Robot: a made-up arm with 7 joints.
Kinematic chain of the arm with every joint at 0, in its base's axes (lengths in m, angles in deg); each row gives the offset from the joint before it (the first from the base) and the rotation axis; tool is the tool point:
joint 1: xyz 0 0 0.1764 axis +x
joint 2: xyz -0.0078 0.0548 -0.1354 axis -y
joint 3: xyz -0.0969 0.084 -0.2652 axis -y
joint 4: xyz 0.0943 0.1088 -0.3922 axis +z
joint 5: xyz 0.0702 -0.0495 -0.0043 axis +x
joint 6: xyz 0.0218 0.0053 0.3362 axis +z
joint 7: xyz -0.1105 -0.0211 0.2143 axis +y
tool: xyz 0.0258 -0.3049 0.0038
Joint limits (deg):
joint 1: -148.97..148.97
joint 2: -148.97..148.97
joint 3: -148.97..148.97
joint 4: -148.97..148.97
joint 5: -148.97..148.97
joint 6: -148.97..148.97
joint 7: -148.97..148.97
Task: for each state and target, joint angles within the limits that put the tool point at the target. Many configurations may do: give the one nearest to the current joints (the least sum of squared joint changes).
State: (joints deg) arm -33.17 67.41 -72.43 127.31 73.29 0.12 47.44
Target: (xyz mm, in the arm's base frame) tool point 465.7 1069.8 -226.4
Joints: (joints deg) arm 18.98 64.18 -76.05 148.97 51.62 17.78 46.20
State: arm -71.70 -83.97 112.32 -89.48 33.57 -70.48 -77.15
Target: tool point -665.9 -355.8 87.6
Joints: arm -94.56 -83.90 112.16 -52.58 47.08 -56.71 -75.90
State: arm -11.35 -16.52 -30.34 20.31 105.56 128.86 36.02
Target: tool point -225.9 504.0 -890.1
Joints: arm 25.89 -28.63 -35.98 35.34 101.90 128.03 36.97
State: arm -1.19 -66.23 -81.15 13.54 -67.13 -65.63 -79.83
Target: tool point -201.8 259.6 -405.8
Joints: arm -45.26 -59.84 -88.84 -11.39 -52.59 -43.40 -77.68
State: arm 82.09 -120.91 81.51 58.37 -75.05 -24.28 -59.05
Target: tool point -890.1 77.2 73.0
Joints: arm 64.93 -108.23 64.68 99.08 -117.37 -53.48 -63.30
